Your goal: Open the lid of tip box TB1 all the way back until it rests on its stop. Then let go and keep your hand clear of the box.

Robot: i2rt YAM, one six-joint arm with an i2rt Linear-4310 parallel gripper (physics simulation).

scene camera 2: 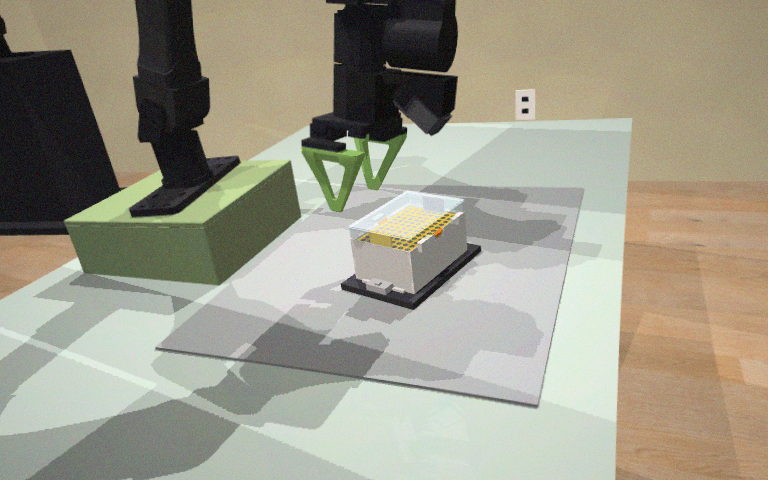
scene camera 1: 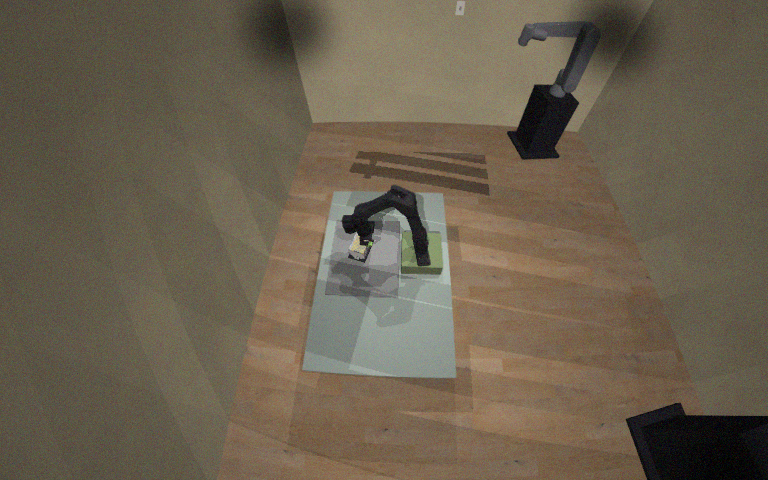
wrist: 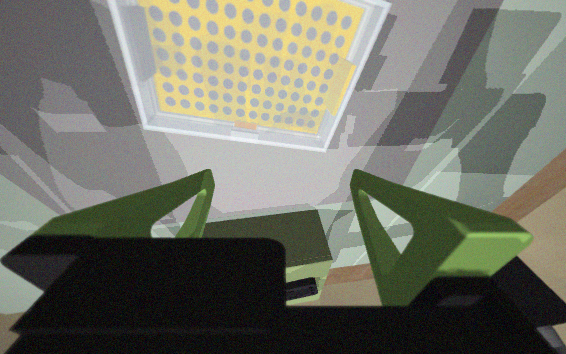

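Observation:
Tip box TB1 is a pale box with a yellow, hole-dotted tip rack inside, standing on a black base plate. Its clear lid lies closed over the top. Through the lid's near edge in the wrist view an orange mark shows. No label can be read. My gripper is open with nothing between its green fingers. The fingertips are beside the box on the arm base's side, at about lid height or a little above, apart from the lid.
The box and base plate are on a grey mat on a pale green table top. The arm's green base block stands beside the mat. A second grey arm on a black pedestal stands on the floor farther off.

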